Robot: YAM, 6 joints.
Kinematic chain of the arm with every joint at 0, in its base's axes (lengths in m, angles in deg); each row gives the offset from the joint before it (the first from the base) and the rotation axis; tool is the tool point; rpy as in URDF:
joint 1: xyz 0 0 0.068 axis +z
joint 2: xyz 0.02 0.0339 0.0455 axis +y
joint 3: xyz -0.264 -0.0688 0 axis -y
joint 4: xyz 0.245 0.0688 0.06 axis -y
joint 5: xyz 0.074 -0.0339 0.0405 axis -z
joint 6: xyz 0.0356 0 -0.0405 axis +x
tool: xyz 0 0 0 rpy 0 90 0
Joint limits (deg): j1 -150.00..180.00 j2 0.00..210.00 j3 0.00..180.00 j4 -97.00..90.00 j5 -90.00..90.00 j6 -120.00..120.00
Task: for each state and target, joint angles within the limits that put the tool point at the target. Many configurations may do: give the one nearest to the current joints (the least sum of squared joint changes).
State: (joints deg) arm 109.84 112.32 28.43 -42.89 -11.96 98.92
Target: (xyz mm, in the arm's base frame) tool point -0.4 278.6 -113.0
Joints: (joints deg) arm 89.02 152.87 63.28 -20.86 -8.36 98.92
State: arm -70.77 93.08 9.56 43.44 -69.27 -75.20
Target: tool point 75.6 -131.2 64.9
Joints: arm -72.78 93.83 2.39 42.04 -69.64 -75.20
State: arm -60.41 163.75 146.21 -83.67 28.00 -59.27
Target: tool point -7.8 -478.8 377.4
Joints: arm -88.78 137.72 164.31 -73.93 30.41 -59.27
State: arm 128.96 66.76 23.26 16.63 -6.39 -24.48
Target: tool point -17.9 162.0 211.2
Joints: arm 96.48 35.68 13.08 13.41 0.82 -24.48
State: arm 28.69 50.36 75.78 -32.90 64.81 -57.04
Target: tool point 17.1 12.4 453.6
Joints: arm 57.84 25.96 71.57 -41.65 12.78 -57.04
